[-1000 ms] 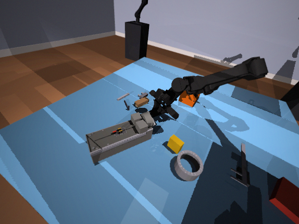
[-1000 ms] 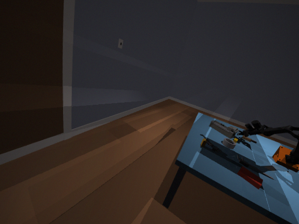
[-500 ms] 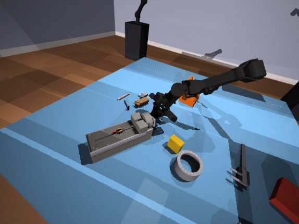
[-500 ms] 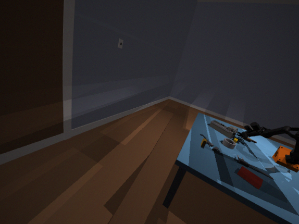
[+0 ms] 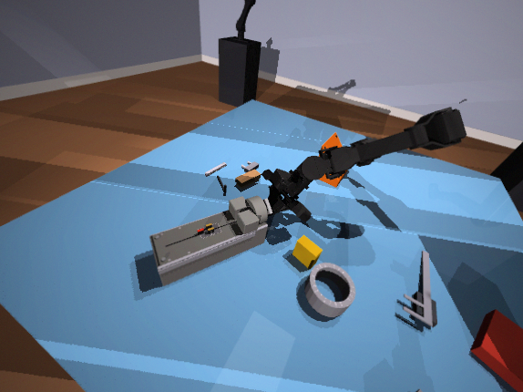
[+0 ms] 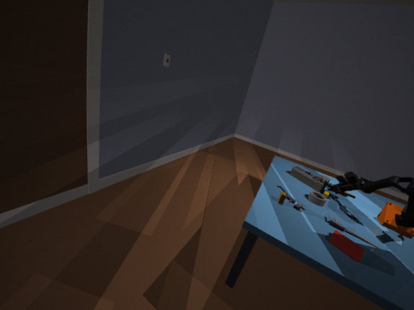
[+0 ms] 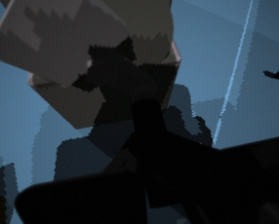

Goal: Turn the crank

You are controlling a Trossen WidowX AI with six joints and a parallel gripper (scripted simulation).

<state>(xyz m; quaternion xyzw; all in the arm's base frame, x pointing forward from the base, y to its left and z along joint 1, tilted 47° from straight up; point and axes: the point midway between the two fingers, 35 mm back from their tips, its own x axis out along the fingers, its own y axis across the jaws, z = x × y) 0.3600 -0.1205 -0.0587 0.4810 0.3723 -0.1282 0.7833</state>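
Now: the red pointer 170 mm ahead of my gripper tip, 90 mm to the right of it and 50 mm above it. Also, from my gripper tip: dark crank handle: 30 mm above, 10 mm to the left, 10 mm behind; yellow block: 150 mm to the left, 50 mm ahead, 10 mm below; brown block: 140 mm behind, 120 mm to the right, 20 mm below.
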